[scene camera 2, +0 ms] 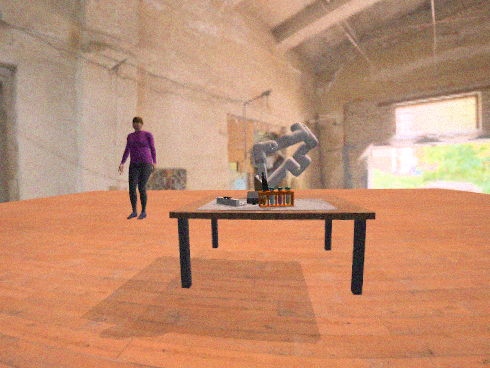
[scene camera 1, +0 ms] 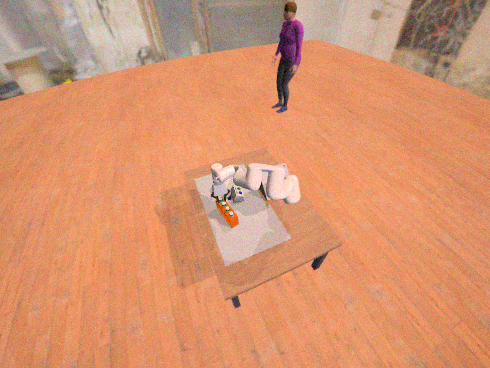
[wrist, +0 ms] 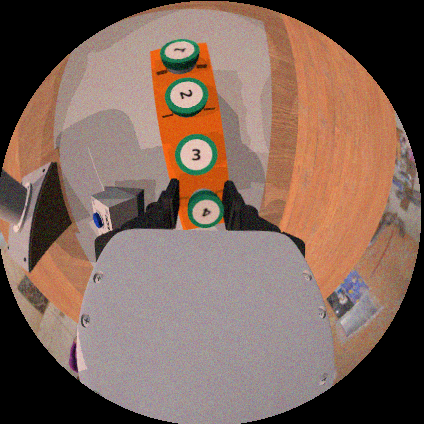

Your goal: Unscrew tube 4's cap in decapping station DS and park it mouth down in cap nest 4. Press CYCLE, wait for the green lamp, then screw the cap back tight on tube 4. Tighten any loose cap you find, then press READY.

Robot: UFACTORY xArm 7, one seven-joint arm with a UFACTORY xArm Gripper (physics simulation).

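Places are measured from the arm's base along level axes (x ahead, y right, z down), in centimetres.
Pixels of known places: gripper, fingertip midpoint: (scene camera 2: 266,190) (scene camera 1: 221,201) (wrist: 200,192); arm's base, origin of the base link: (wrist: 22,207).
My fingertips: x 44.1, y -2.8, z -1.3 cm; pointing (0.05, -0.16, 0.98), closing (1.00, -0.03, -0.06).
Ahead of a thing's pixels: the offset from my fingertips to its top centre. Level surfaces: height alone.
An orange rack @[dx -1.5, dy -6.3, dz +0.0 cm] (wrist: 211,126) (scene camera 1: 232,220) (scene camera 2: 276,204) stands on the grey mat @[dz +10.3 cm] (scene camera 1: 253,237) and holds tubes with green-rimmed white caps numbered 1 to 4. Cap 4 @[dx +0.4, dy +1.3, dz -1.8 cm] (wrist: 205,211) is the nearest one in the wrist view. My gripper (wrist: 200,192) (scene camera 1: 219,196) (scene camera 2: 262,185) is down over that end of the rack. Its two black fingers stand on either side of cap 4 and are shut on it. Caps 1 @[dx -3.3, dy -13.9, dz -1.8 cm] (wrist: 179,53), 2 (wrist: 186,96) and 3 @[dx -0.8, dy -3.8, dz -1.8 cm] (wrist: 195,154) sit on their tubes. In both scene views the gripper hides cap 4.
A small grey button box @[dx -14.2, dy +8.5, dz +1.9 cm] (wrist: 114,203) (scene camera 1: 238,193) with a blue button stands just left of the gripper. A low grey block @[dx -6.3, dy +25.2, dz +5.0 cm] (scene camera 2: 230,201) lies further left on the mat. A person in purple (scene camera 1: 288,55) (scene camera 2: 138,166) stands on the floor beyond the table @[dz +10.6 cm] (scene camera 1: 276,261).
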